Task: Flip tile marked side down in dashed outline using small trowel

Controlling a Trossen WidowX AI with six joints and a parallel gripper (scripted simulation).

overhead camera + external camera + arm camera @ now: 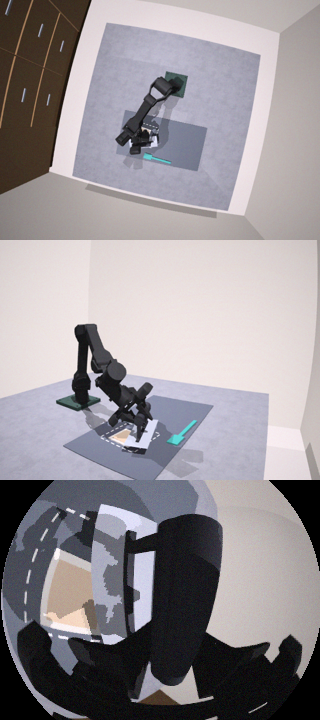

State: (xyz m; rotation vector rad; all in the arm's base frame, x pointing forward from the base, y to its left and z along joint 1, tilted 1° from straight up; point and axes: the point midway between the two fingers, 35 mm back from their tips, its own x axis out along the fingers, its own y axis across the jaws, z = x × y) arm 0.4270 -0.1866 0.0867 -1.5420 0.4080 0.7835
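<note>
Right now the teal trowel is 11 cm to the left of my gripper tip, 8 cm below it and 8 cm ahead of it. From my gripper tip the other things lie so: grey mat 14 cm to the left, 10 cm below, 5 cm behind; then tile 9 cm behind, 8 cm below.
</note>
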